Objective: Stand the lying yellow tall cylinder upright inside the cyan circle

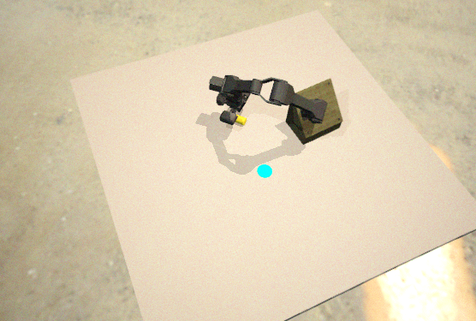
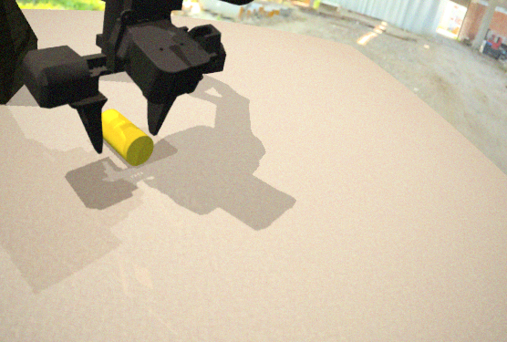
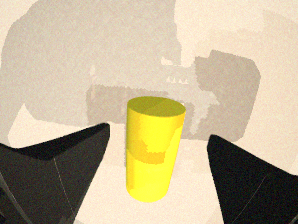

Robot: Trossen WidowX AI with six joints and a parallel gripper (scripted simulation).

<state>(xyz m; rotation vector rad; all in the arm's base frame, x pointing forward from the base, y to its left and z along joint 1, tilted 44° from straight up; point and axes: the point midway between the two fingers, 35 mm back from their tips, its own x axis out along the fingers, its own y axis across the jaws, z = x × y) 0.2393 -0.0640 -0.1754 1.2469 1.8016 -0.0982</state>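
Right now the cyan circle is 1 cm ahead of my gripper tip, 28 cm to the left of it and 2 cm below it. Round my gripper tip: yellow cylinder (1 cm behind, 1 cm to the left).
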